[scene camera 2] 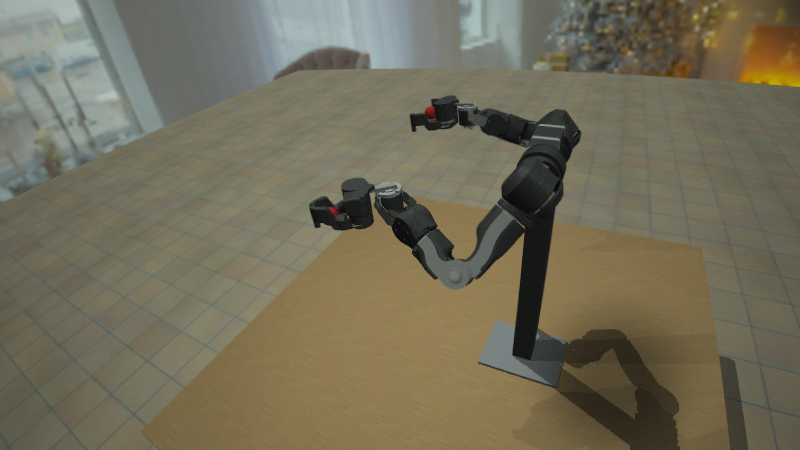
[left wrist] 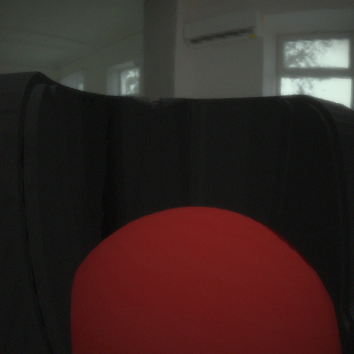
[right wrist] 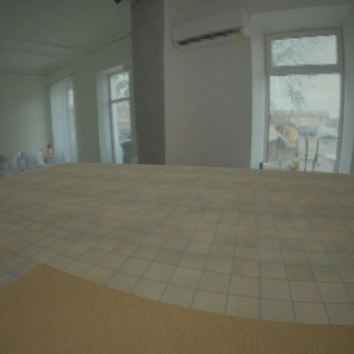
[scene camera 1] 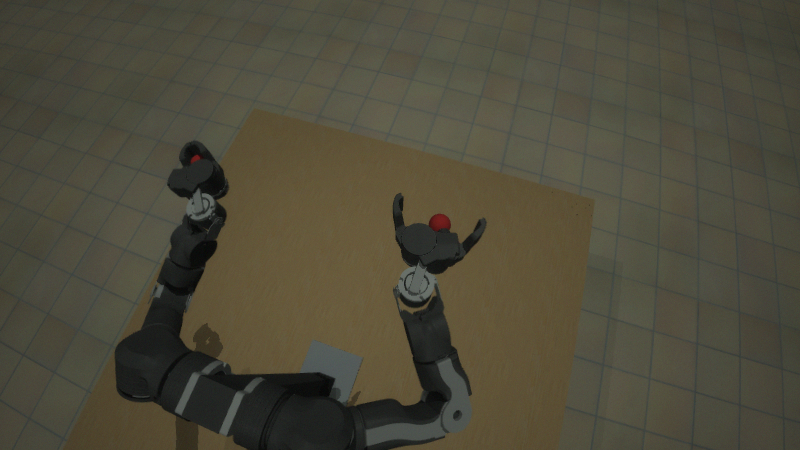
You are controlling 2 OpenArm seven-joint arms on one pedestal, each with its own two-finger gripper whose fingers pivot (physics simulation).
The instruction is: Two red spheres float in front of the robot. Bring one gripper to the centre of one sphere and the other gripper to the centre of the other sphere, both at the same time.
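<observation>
One red sphere (scene camera 1: 195, 158) (scene camera 2: 333, 212) (left wrist: 205, 285) sits inside the loop of my left gripper (scene camera 1: 193, 146) (scene camera 2: 317, 214) (left wrist: 156, 107), whose dark fingers are shut in front of it without gripping it. The sphere is partly hidden by the fingers and palm in both scene views. The other red sphere (scene camera 1: 439, 222) (scene camera 2: 429, 112) floats close against the palm of my right gripper (scene camera 1: 440, 208) (scene camera 2: 416, 119), which is open. In scene camera 1 this sphere lies between the spread fingers, nearer the palm than the tips. This sphere does not show in the right wrist view.
The wooden board (scene camera 1: 335, 223) (scene camera 2: 335, 335) (right wrist: 100, 315) lies far below the arms on the tiled floor (scene camera 1: 671, 167) (scene camera 2: 83, 307) (right wrist: 200, 225). The black pedestal (scene camera 2: 534, 279) stands on a grey base plate (scene camera 1: 335, 361) (scene camera 2: 503, 358).
</observation>
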